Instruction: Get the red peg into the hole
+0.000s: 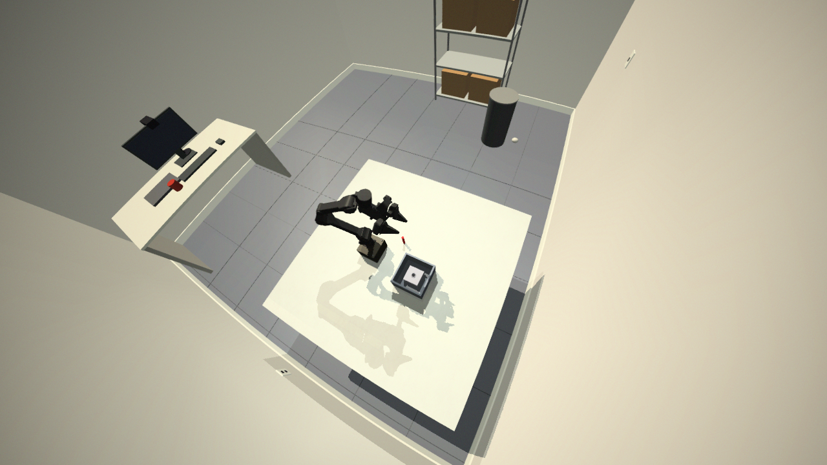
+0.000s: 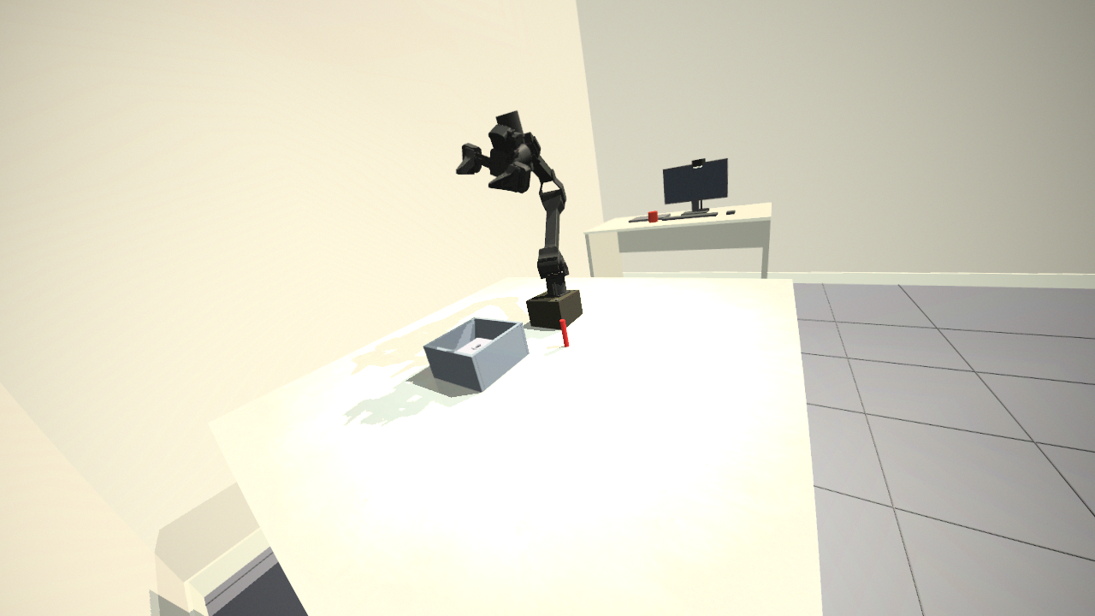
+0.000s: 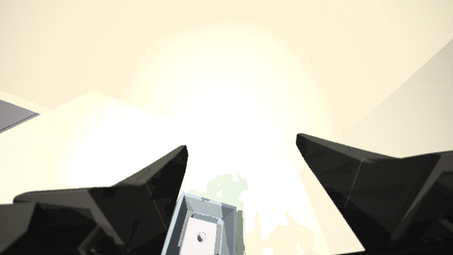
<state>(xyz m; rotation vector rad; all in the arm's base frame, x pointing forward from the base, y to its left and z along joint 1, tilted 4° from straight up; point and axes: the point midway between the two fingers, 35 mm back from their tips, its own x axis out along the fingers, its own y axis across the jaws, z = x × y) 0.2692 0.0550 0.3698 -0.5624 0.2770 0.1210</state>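
My gripper tip is 12 cm past the red peg, 9 cm to the right of it and 43 cm above it. From my gripper tip the other things lie so: pale plate 6 cm ahead, 8 cm to the right, 42 cm below; then grey box 6 cm ahead, 8 cm to the right, 44 cm below.
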